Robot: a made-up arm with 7 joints.
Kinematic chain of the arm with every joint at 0, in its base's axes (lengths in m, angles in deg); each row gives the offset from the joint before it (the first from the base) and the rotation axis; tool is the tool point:
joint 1: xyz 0 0 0.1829 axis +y
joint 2: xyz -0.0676 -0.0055 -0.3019 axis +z
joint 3: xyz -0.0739 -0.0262 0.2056 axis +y
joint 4: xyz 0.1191 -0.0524 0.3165 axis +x
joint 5: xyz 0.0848 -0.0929 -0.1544 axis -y
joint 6: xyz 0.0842 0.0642 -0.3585 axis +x
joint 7: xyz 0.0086 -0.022 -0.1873 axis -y
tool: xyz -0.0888 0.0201 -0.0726
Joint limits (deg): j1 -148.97..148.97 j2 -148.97..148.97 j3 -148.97..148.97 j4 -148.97..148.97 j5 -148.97..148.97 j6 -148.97..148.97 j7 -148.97..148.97
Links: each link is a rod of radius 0.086 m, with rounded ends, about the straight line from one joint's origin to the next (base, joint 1, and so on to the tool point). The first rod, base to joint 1, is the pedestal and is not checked.
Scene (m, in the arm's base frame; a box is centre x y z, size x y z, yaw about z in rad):
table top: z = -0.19
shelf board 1: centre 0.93 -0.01 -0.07 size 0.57 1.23 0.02 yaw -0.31
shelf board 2: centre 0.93 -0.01 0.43 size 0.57 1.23 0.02 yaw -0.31
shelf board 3: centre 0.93 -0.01 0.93 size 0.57 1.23 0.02 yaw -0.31
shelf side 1: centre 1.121 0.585 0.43 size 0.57 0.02 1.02 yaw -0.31
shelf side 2: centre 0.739 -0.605 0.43 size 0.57 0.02 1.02 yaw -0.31
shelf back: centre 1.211 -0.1 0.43 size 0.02 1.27 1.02 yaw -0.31
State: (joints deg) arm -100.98 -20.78 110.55 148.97 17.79 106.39 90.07
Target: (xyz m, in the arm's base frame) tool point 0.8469 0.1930 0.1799
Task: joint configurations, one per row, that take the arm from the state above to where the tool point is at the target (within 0.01 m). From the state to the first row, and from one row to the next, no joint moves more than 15 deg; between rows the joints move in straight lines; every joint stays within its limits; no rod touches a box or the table.
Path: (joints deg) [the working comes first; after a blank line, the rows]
Joints at the target: -76.39 0.47 123.72 113.65 8.91 108.25 94.50
Straight joint move there: touches shelf board 2.

1: -100.61 -17.63 101.58 145.21 19.97 120.47 86.11
2: -100.24 -14.48 92.60 141.44 22.16 134.55 82.15
3: -99.87 -11.32 83.63 137.68 24.34 148.63 78.19
4: -93.36 -7.86 85.54 124.37 15.19 146.54 78.91
5: -86.84 -4.39 87.46 111.06 6.04 144.44 79.63
6: -80.33 -0.92 89.37 97.75 -3.11 142.35 80.36
7: -73.81 2.54 91.28 84.43 -12.26 140.26 81.08
8: -67.30 6.01 93.20 71.12 -21.42 138.17 81.80
9: -70.33 4.16 103.37 85.30 -11.31 128.20 86.04
10: -73.36 2.32 113.55 99.47 -1.20 118.22 90.27
11: -76.39 0.47 123.72 113.65 8.91 108.25 94.50

